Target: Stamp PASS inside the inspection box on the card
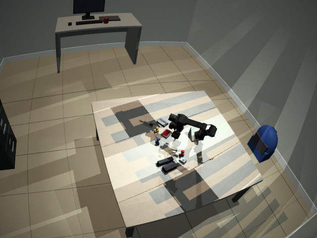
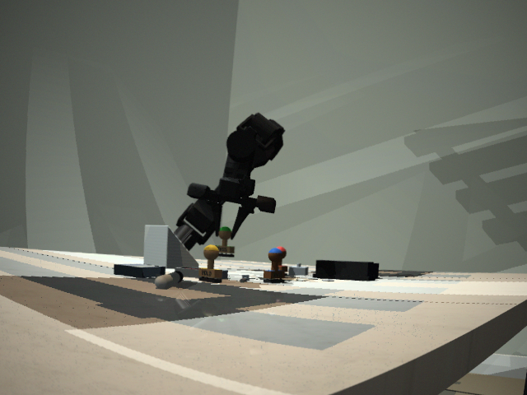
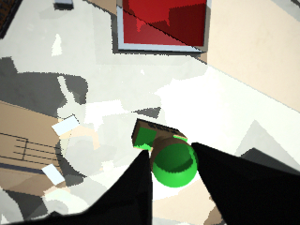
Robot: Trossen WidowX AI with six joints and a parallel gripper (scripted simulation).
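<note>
My gripper tip is now 4 cm short of the red ink pad, 10 cm to the left of it and 8 cm above it. Round my gripper tip: cream paper card 11 cm ahead, 8 cm to the left, 8 cm below; green-knobbed stamp 2 cm below; red-knobbed stamp 2 cm ahead, 16 cm to the left, 6 cm below.
</note>
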